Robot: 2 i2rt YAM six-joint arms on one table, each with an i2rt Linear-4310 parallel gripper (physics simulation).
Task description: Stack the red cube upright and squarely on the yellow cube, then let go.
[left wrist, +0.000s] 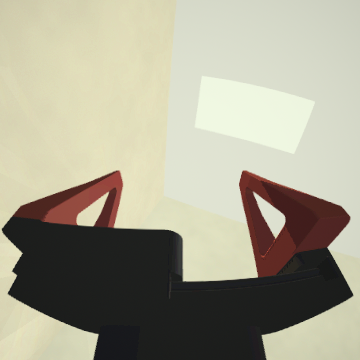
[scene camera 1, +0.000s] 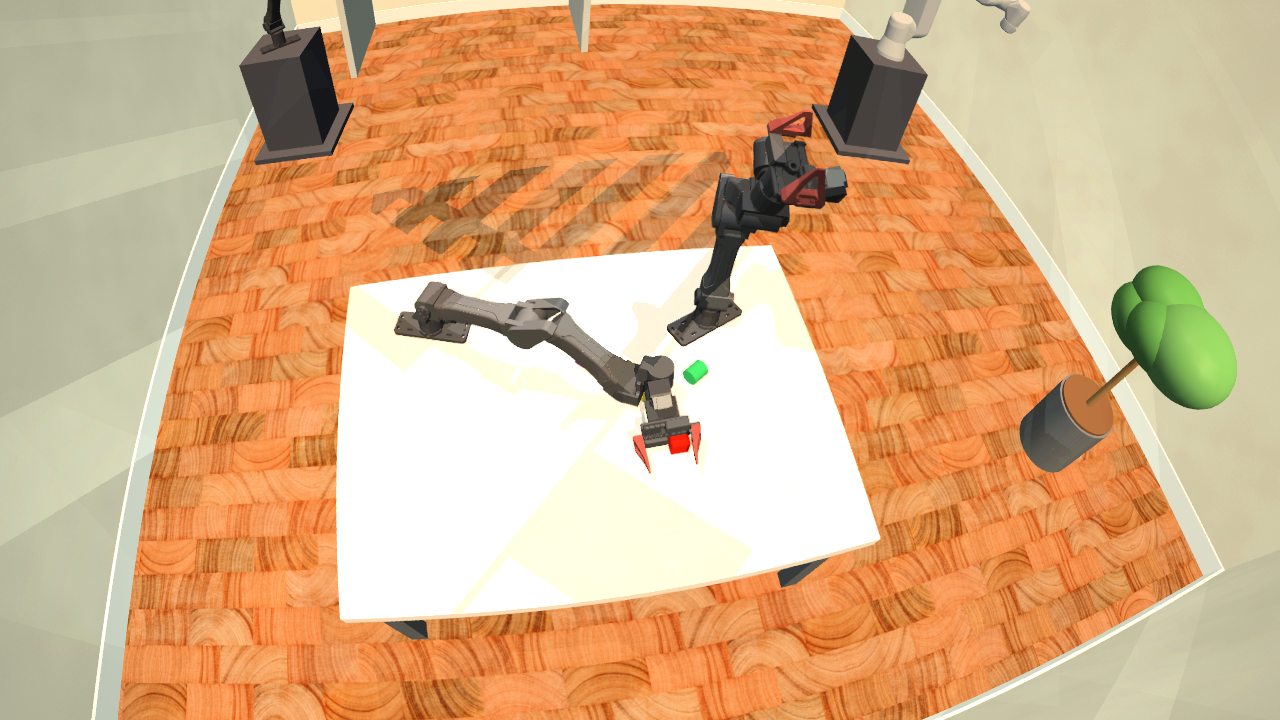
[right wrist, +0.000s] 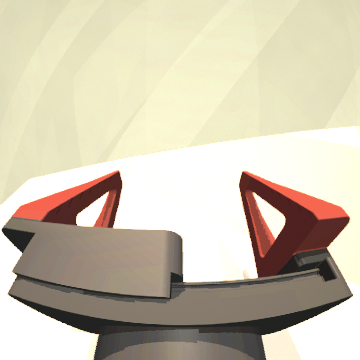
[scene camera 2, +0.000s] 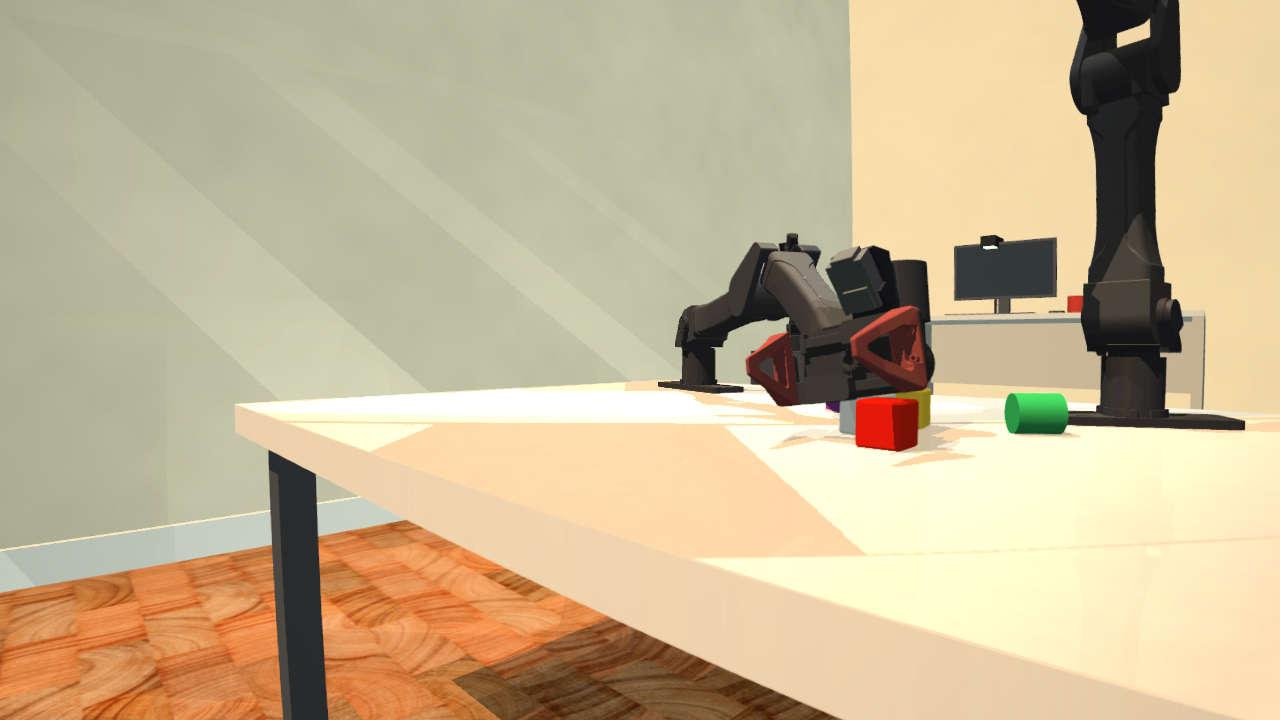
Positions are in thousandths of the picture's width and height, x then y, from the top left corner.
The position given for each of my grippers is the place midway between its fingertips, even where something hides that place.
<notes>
My left gripper (scene camera 1: 636, 194) is open, with nothing in its grasp. My right gripper (scene camera 2: 622, 497) is open and touches a white cube. The table carries a red cube (scene camera 2: 696, 590).
My left gripper shows as well in the left wrist view (left wrist: 501, 490). My right gripper is seen too in scene camera 1 (scene camera 1: 526, 651) and in the right wrist view (right wrist: 501, 493). The left wrist view misses the red cube: it is out of frame. The right wrist view does not show the red cube, which is hidden by my right gripper.
</notes>
